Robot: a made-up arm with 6 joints. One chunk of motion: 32 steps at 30 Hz.
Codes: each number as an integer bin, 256 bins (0 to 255) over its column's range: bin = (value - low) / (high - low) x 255, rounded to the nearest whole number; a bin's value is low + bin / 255 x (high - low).
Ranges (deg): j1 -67..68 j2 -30..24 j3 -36..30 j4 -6..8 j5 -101..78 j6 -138..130
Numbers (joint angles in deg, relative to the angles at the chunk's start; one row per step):
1: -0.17 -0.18 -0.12 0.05 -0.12 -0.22
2: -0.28 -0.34 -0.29 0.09 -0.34 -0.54
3: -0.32 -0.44 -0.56 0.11 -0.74 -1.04
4: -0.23 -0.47 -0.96 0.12 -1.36 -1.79
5: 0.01 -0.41 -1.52 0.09 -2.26 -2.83
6: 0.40 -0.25 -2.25 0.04 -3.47 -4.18
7: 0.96 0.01 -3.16 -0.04 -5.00 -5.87
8: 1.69 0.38 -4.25 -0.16 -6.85 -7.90
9: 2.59 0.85 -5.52 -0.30 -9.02 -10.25
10: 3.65 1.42 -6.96 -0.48 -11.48 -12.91
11: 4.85 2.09 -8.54 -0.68 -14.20 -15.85
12: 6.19 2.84 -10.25 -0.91 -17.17 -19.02
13: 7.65 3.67 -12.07 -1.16 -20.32 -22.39
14: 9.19 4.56 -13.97 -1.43 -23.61 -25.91
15: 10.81 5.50 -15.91 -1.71 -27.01 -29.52
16: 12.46 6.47 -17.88 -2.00 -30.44 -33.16
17: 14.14 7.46 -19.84 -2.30 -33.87 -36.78
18: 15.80 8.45 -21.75 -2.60 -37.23 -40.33
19: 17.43 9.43 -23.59 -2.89 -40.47 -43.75
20: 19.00 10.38 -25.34 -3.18 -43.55 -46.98
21: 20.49 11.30 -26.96 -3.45 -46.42 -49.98
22: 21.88 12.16 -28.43 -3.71 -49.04 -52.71
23: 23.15 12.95 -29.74 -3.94 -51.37 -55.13
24: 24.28 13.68 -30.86 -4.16 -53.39 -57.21
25: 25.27 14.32 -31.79 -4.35 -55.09 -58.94
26: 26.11 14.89 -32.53 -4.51 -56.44 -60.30
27: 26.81 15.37 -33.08 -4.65 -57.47 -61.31
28: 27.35 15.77 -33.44 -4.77 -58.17 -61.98
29: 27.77 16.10 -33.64 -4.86 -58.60 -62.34
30: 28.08 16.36 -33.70 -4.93 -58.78 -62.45
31: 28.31 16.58 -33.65 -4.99 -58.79 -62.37
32: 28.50 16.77 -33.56 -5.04 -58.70 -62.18
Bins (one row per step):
1: 126 141 139 110 144 131
2: 126 140 138 111 143 131
3: 126 140 137 111 143 130
4: 126 139 135 111 142 130
5: 127 140 133 111 141 129
6: 127 140 130 110 139 127
7: 128 142 127 109 137 126
8: 130 143 123 106 134 124
9: 131 146 118 104 131 122
10: 133 148 112 101 128 119
11: 136 152 106 97 124 116
12: 138 155 99 93 119 113
13: 141 159 92 88 115 110
14: 144 163 85 83 110 107
15: 147 168 78 78 105 103
16: 150 172 70 73 101 100
17: 153 177 62 67 96 96
18: 156 182 55 62 91 93
19: 159 186 48 57 86 90
20: 162 191 41 51 82 87
21: 165 195 35 46 78 84
22: 168 199 29 42 74 81
23: 170 203 24 38 71 79
24: 172 206 20 34 68 77
25: 174 209 16 30 65 75
26: 176 212 13 27 63 74
27: 177 214 11 25 62 73
28: 178 216 10 22 61 72
29: 179 218 9 21 60 72
30: 180 219 9 19 60 72
31: 180 220 9 18 60 72
32: 180 221 9 17 60 72

